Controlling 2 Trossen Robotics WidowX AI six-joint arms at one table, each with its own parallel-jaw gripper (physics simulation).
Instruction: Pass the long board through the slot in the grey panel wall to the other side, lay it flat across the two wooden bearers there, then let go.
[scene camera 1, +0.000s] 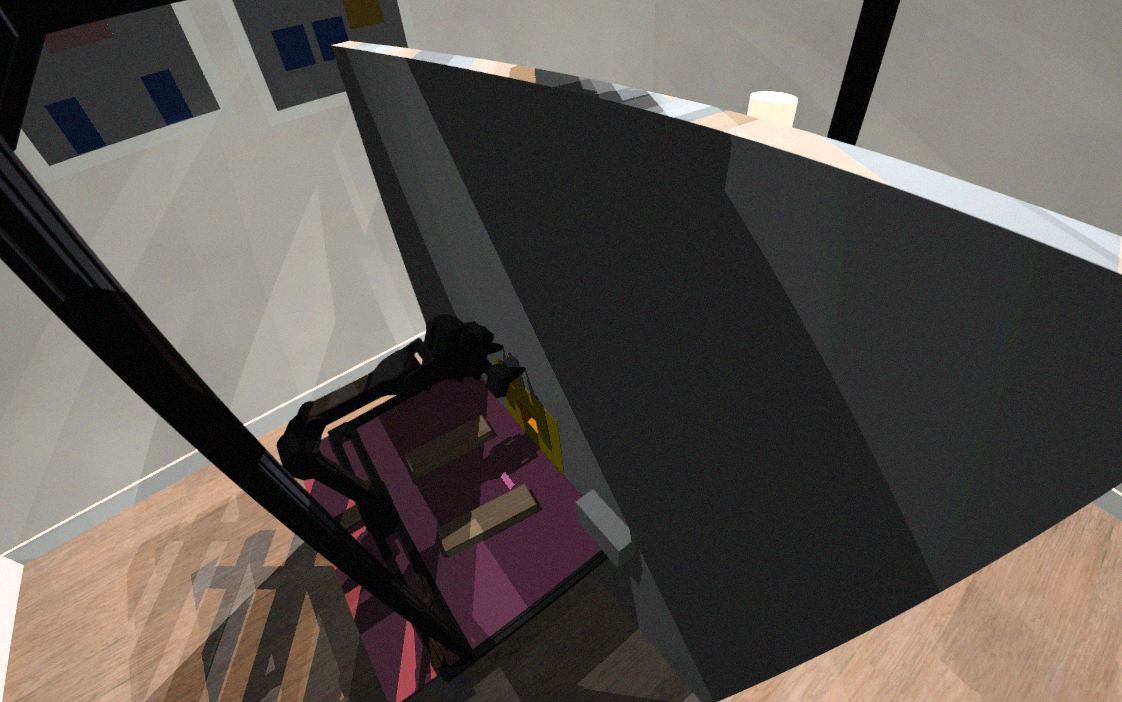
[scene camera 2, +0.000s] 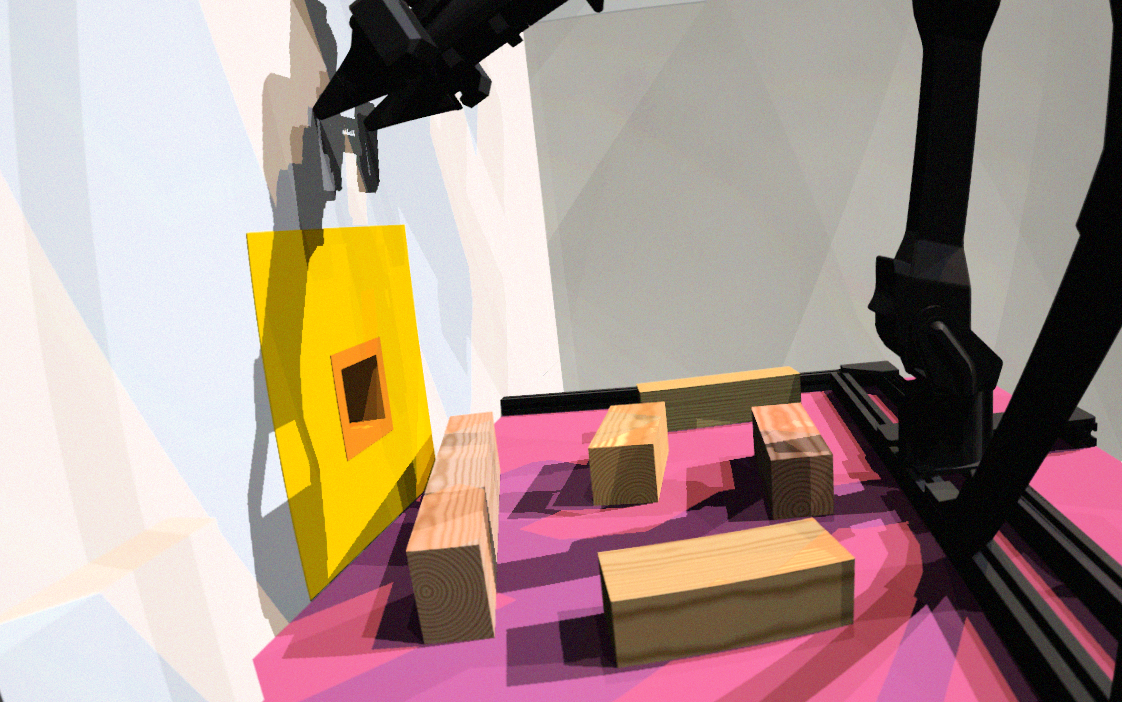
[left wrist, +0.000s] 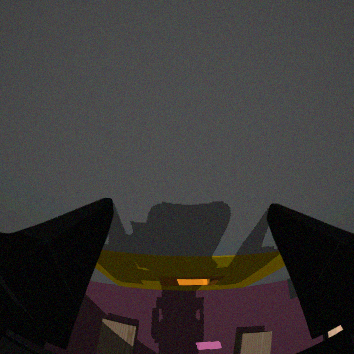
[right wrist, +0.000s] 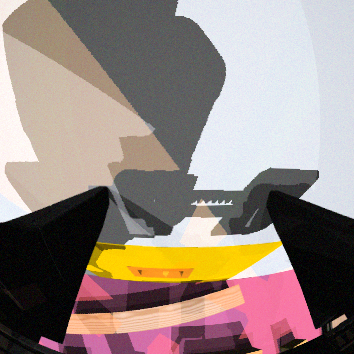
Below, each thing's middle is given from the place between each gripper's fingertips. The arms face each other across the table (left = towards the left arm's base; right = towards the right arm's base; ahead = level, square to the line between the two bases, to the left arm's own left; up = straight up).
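Grey block (scene camera 1: 613, 536): 4 cm to the left of my right hand, 27 cm below, 34 cm behind. Slot (scene camera 2: 359, 377): 2 cm behind my right hand, 3 cm to the left of it, 21 cm below.
Grey block from my left hand: 270 mm below, 340 mm behind, 20 mm to the right. My left gripper: 210 mm above the slot, 30 mm to the left of it, 20 mm past it.
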